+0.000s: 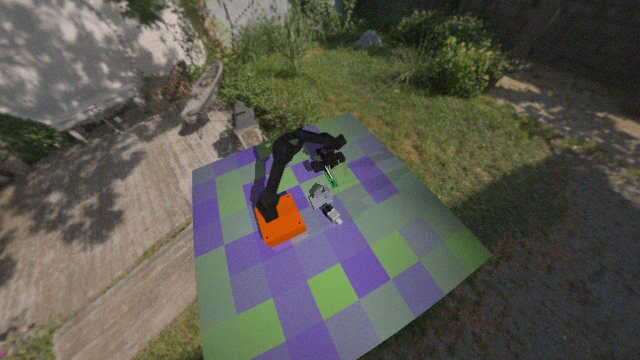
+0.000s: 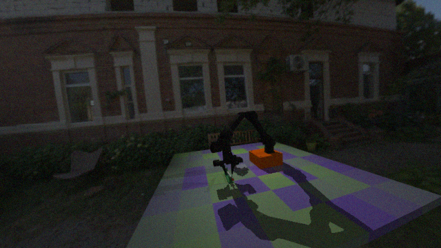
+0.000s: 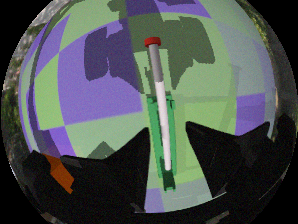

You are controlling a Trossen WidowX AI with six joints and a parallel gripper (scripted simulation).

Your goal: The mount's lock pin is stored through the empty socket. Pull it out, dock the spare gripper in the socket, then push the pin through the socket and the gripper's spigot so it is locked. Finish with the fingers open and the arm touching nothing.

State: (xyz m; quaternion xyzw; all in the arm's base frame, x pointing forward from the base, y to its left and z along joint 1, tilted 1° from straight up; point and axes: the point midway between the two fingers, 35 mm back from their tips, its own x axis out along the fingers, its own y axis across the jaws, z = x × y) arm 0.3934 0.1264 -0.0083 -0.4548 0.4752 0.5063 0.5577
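My gripper tip is 4 cm to the left of the green strip and 2 cm above it. The rest, counted from my gripper tip: spare gripper (26 cm to the right, 12 cm behind, 1 cm below); grey mount (14 cm to the right, 11 cm behind, 1 cm above).
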